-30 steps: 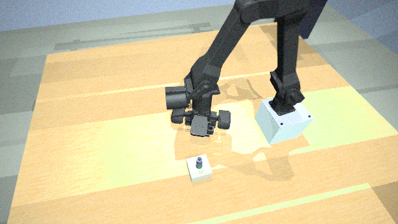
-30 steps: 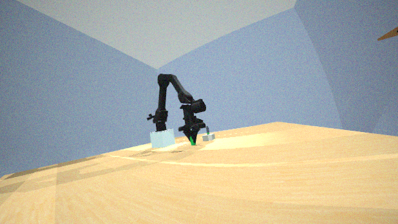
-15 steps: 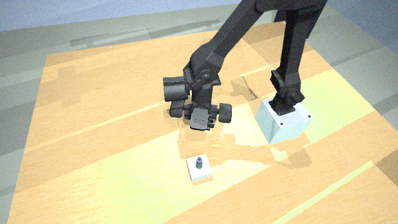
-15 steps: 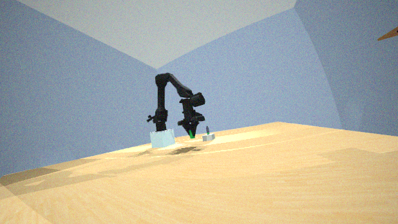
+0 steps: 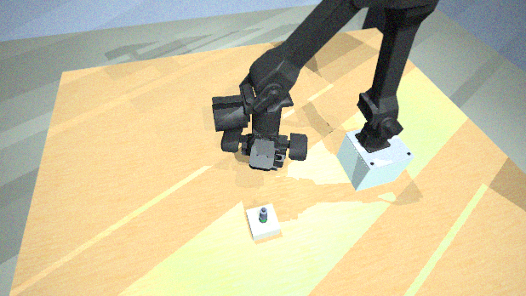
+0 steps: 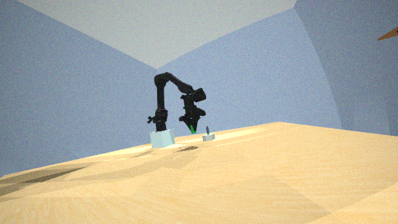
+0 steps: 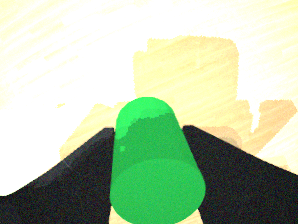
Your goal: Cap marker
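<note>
Right now the holder block is 120 mm to the left of my gripper tip, 60 mm below it and 40 mm ahead of it. Round my gripper tip: green cap 10 mm above.
</note>
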